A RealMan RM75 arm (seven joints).
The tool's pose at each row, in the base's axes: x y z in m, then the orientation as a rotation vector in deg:
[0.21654 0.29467 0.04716 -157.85 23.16 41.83]
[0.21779 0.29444 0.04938 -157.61 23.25 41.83]
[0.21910 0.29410 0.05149 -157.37 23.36 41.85]
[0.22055 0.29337 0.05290 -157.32 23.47 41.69]
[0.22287 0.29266 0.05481 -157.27 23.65 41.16]
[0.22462 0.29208 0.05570 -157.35 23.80 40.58]
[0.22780 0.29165 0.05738 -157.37 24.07 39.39]
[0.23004 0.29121 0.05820 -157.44 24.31 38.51]
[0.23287 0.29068 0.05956 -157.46 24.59 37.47]
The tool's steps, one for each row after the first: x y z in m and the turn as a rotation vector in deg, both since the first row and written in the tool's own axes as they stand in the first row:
[-0.00005 -0.00060 -0.00249 0.23 -0.06 0.03]
[0.00003 -0.00109 -0.00494 0.45 -0.13 0.08]
[0.00066 -0.00114 -0.00700 0.55 -0.04 0.13]
[0.00175 -0.00159 -0.00985 0.77 0.30 0.17]
[0.00287 -0.00179 -0.01155 0.89 0.70 0.19]
[0.00475 -0.00274 -0.01450 1.25 1.48 0.21]
[0.00629 -0.00322 -0.01632 1.46 2.08 0.25]
[0.00805 -0.00391 -0.01887 1.77 2.77 0.30]

